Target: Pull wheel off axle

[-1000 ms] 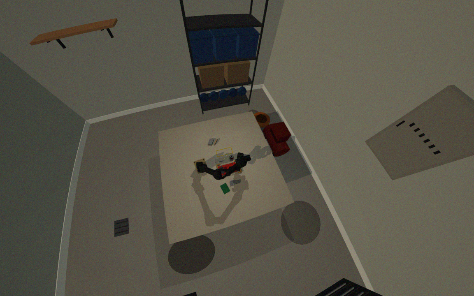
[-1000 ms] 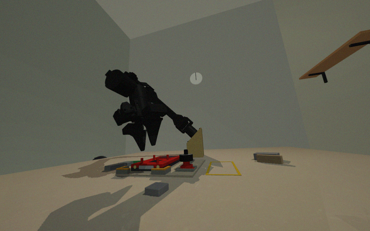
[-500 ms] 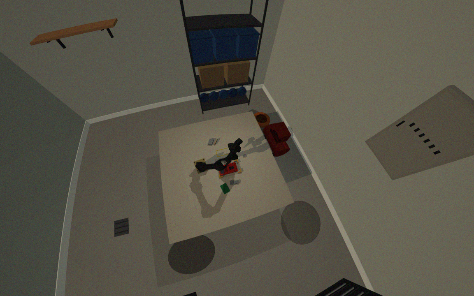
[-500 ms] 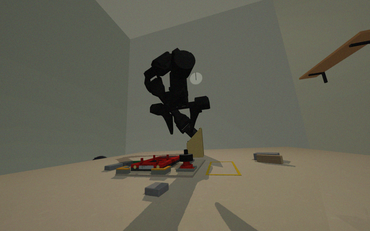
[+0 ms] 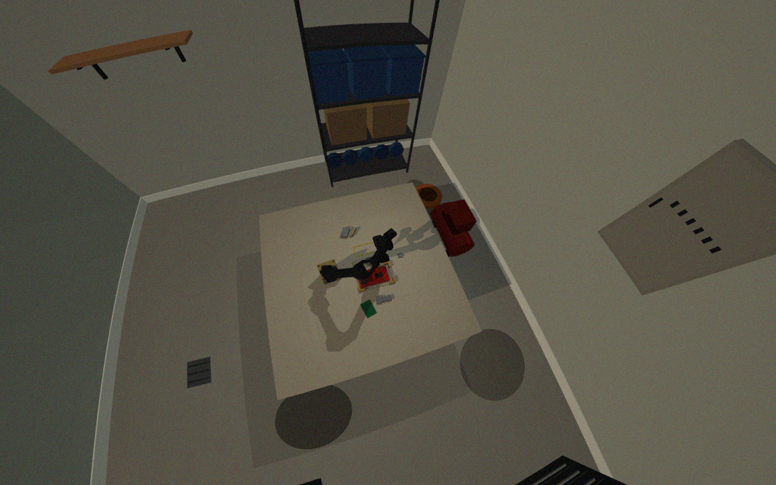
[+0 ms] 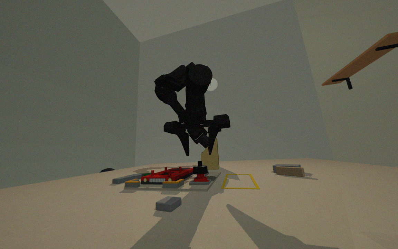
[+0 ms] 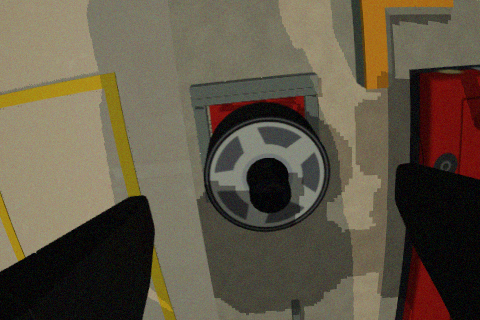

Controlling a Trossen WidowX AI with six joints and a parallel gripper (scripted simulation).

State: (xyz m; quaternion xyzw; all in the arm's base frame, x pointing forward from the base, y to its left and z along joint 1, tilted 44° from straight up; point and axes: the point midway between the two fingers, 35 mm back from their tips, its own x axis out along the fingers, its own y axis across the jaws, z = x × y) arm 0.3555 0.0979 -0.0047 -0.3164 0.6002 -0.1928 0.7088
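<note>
Now: the black wheel 40 mm below my gripper tip and 10 mm behind it. From my gripper tip the other things lie so: grey base plate (100 mm to the right, 70 mm below, 60 mm behind); green card (330 mm to the right, 140 mm behind, 80 mm below).
</note>
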